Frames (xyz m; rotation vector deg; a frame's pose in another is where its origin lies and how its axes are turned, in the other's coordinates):
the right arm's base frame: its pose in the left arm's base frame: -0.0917 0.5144 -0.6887 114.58 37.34 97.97
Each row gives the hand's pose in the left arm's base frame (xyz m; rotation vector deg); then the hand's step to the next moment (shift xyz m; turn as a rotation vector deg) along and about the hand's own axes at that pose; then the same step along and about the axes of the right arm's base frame.
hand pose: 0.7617 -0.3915 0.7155 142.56 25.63 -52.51
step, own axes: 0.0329 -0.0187 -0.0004 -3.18 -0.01 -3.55
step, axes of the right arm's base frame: -0.0070 -0.0317 0.0194 4.35 1.59 -1.15
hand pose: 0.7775 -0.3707 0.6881 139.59 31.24 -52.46
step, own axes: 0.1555 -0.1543 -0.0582 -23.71 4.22 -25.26
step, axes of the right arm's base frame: 0.0306 -0.2131 0.0710 30.47 15.53 -6.95
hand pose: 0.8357 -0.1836 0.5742 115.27 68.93 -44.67
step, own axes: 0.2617 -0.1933 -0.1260 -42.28 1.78 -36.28
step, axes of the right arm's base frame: 0.0428 -0.3449 -0.0305 45.39 27.03 -17.79
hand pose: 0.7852 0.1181 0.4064 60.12 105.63 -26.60
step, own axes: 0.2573 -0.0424 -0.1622 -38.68 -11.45 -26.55
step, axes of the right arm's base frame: -0.0136 -0.2656 -0.1535 29.67 30.84 -22.38
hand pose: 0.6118 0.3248 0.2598 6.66 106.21 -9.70
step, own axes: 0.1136 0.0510 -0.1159 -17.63 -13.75 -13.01
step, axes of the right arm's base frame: -0.0379 -0.1132 -0.1212 8.85 20.90 -12.41
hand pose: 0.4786 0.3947 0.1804 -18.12 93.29 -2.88
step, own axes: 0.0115 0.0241 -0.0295 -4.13 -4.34 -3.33
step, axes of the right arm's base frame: -0.0059 -0.0235 -0.0316 1.60 5.95 -3.01
